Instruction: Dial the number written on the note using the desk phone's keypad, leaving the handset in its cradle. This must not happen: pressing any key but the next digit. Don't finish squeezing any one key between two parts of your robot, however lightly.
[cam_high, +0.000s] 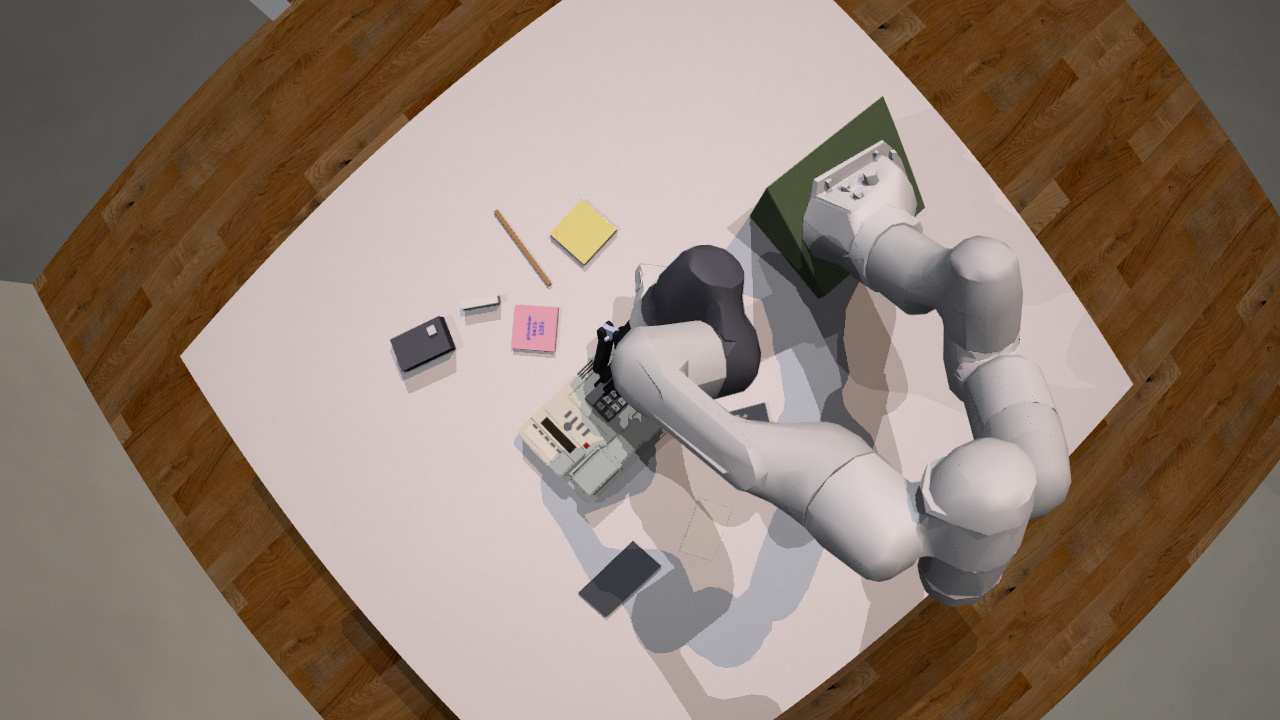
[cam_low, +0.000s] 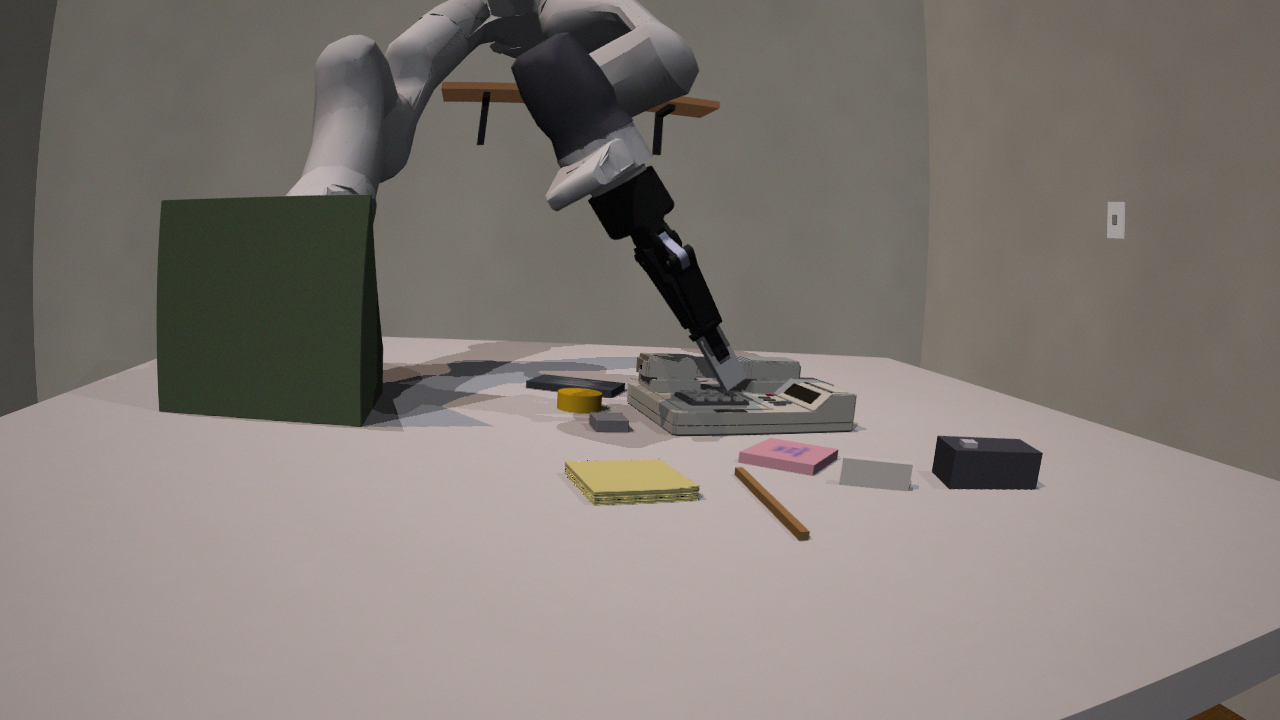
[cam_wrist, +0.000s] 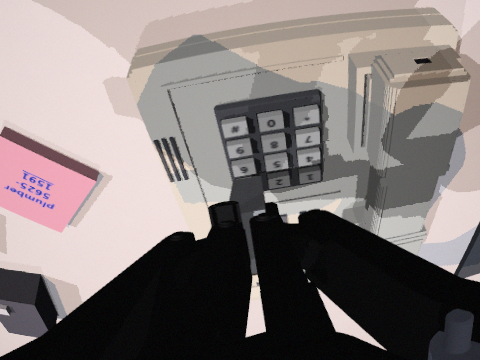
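Right now the handset is 3 cm ahead of my hand, 9 cm to the left of it and 3 cm below it. From my hand the other things lie so: pink note: 2 cm ahead, 15 cm to the right, 7 cm below; grey block: 12 cm behind, 2 cm to the right, 7 cm below; white block: 7 cm ahead, 25 cm to the right, 6 cm below.
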